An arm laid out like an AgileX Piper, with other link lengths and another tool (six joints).
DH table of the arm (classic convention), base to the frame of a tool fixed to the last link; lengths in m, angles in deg. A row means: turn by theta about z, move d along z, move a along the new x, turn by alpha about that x. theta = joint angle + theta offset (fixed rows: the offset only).
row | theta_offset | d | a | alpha
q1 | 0 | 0.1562 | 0 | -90
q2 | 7.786 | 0 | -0.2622 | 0
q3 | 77.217 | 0 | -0.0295 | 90
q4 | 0 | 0.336 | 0 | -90
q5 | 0 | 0 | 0 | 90
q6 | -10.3 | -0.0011 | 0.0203 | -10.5
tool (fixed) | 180 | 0.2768 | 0 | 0
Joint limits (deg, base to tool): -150..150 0..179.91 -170..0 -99.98..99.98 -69.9..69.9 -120..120
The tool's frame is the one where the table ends.
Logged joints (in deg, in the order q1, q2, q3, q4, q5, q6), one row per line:
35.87, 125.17, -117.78, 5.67, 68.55, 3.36
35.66, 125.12, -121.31, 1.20, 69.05, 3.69
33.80, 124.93, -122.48, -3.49, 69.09, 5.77
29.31, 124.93, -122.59, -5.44, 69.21, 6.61
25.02, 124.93, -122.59, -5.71, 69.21, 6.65
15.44, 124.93, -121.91, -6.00, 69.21, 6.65
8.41, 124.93, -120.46, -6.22, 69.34, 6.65
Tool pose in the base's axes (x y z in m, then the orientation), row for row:
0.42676, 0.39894, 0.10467, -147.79, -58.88, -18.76
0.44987, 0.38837, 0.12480, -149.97, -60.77, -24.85
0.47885, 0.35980, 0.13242, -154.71, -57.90, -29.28
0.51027, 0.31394, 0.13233, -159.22, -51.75, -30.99
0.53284, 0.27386, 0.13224, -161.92, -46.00, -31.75
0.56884, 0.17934, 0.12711, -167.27, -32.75, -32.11
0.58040, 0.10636, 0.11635, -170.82, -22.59, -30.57
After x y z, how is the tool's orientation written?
As a rotation vector, in degrees.
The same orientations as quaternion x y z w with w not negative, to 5 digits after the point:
-0.90884, -0.36209, -0.11537, 0.17202
-0.90682, -0.36746, -0.15026, 0.14166
-0.91693, -0.34316, -0.17354, 0.10657
-0.93177, -0.30285, -0.18136, 0.08487
-0.94254, -0.26777, -0.18482, 0.07589
-0.96282, -0.18851, -0.18483, 0.05718
-0.97520, -0.12896, -0.17452, 0.04364

